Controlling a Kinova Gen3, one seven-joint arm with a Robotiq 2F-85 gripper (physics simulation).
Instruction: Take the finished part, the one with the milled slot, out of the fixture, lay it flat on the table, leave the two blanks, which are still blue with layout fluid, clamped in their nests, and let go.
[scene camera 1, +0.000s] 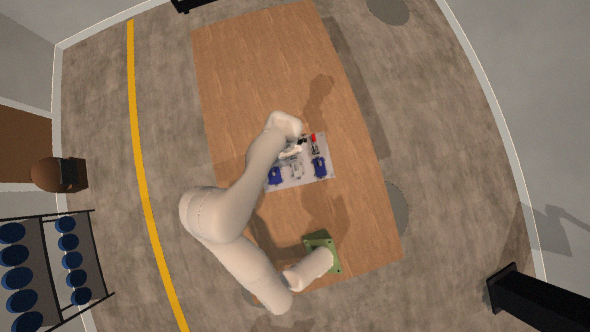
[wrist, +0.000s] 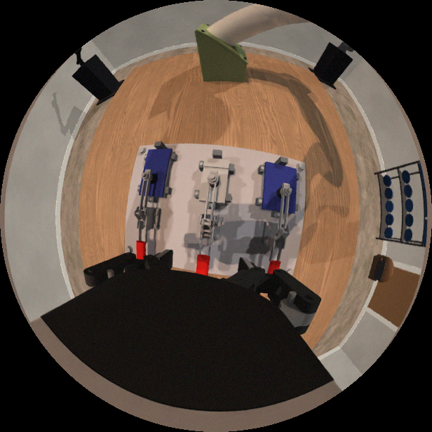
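Pixels of known places: arm's base, origin of the base link: (scene camera 1: 324, 255).
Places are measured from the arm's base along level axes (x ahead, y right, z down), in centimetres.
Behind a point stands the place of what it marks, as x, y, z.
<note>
The finished part (scene camera 1: 297, 170) @[38.5, 1.8, 7.8] (wrist: 221, 186) is pale grey and sits in the middle nest of the light fixture plate (scene camera 1: 327, 151) @[42.7, 19.1, 12.6] (wrist: 185, 160). The middle toggle clamp (wrist: 211, 200) reaches over it with its tip on the part; its red handle points toward my gripper. One blue blank (scene camera 1: 320, 168) @[36.0, 12.6, 11.0] (wrist: 161, 167) and the other blue blank (scene camera 1: 274, 176) @[39.6, -9.2, 10.5] (wrist: 271, 196) sit in the outer nests under their clamp arms. My gripper (wrist: 204, 262) is open and empty, its fingers spread on either side of the middle red handle in the wrist view. In the scene view the arm hides most of it.
The red handles of the left clamp (wrist: 141, 250) and right clamp (wrist: 274, 267) stand near my fingers in the wrist view. Small grey locating blocks surround each nest. The green arm mount (scene camera 1: 336, 259) @[-1.7, 4.1, -4.1] (wrist: 220, 62) stands on the wooden table (scene camera 1: 260, 65) @[101.6, 2.4, 14.1] (wrist: 115, 120).
</note>
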